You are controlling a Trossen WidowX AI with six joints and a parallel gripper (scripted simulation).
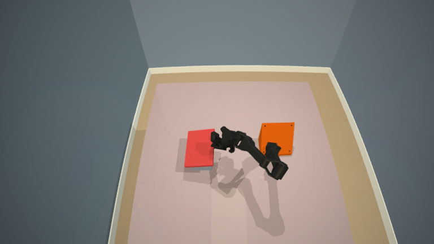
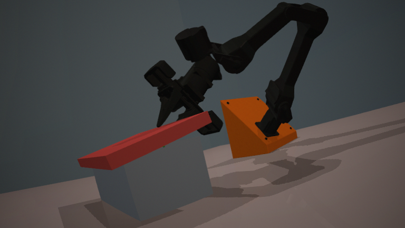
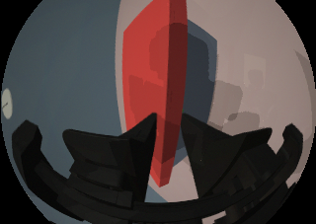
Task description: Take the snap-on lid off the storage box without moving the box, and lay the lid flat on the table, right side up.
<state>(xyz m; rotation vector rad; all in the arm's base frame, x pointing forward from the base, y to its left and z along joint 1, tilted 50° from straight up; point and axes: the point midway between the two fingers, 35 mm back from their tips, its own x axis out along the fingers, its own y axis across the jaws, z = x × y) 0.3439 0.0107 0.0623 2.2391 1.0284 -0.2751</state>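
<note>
The red lid is 8 cm ahead of my gripper tip, 1 cm to the left of it and 1 cm below it. Also, from my gripper tip: grey storage box (7 cm below, 7 cm ahead, 1 cm to the left).
</note>
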